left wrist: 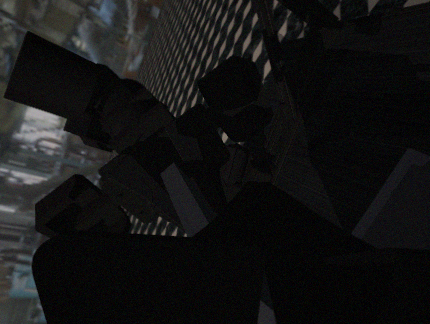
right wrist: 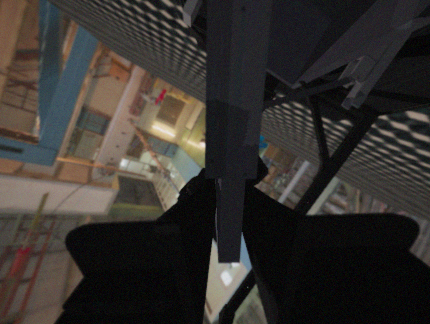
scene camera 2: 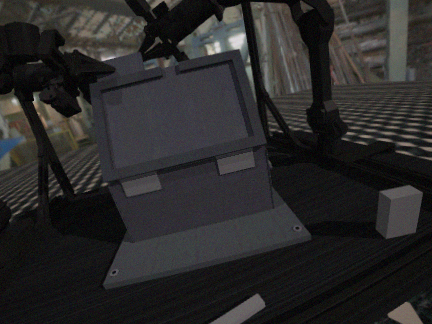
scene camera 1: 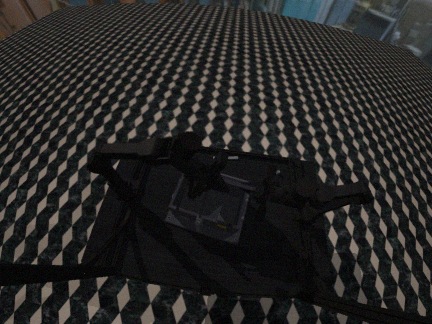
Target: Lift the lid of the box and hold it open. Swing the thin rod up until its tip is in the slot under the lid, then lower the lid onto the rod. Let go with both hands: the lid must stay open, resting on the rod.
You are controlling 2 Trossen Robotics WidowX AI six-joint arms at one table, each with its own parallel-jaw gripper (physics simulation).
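Pixels of known places: left gripper, fingertip midpoint: [left wrist: 256, 192] [right wrist: 247, 203] [scene camera 2: 134, 62] [scene camera 1: 228, 191]; right gripper, fingertip midpoint: [left wrist: 217, 232] [right wrist: 224, 182] [scene camera 2: 116, 72] [scene camera 1: 240, 185]; left arm's base, link origin: [scene camera 2: 329, 151] [scene camera 1: 128, 197]; right arm's base, link origin: [left wrist: 262, 176] [scene camera 2: 6, 258] [scene camera 1: 301, 218].
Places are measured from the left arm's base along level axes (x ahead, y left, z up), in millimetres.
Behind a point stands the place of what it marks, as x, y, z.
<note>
The grey box [scene camera 2: 195, 199] {445, 120, 60} [scene camera 1: 208, 209] {424, 2, -7} stands on its base plate [scene camera 2: 208, 247] {451, 188, -7}, seen from the hinge side in scene camera 2. Its lid [scene camera 2: 176, 112] {432, 79, 230} is raised steeply. My right gripper [scene camera 2: 102, 69] [right wrist: 224, 182] {524, 0, 335} is shut on the lid's handle tab [scene camera 2: 126, 62] {499, 4, 348} [right wrist: 228, 225] {563, -9, 342} at the lid's top edge. My left gripper [scene camera 2: 152, 48] [scene camera 1: 198, 186] is shut and empty; it hovers just behind the lid's top edge, over the box. In the left wrist view a pale grey bar [left wrist: 181, 199] {526, -13, 361} shows among dark gripper parts. I cannot make out the thin rod.
The box sits on a black mat [scene camera 1: 150, 257] {186, -268, -19} [scene camera 2: 327, 257] {284, 296, -19} on the checkered table [scene camera 1: 247, 80]. A loose grey strip [scene camera 2: 240, 310] {441, 319, -9} lies on the mat in front of the base plate. Both arms' dark links crowd the space around the box.
</note>
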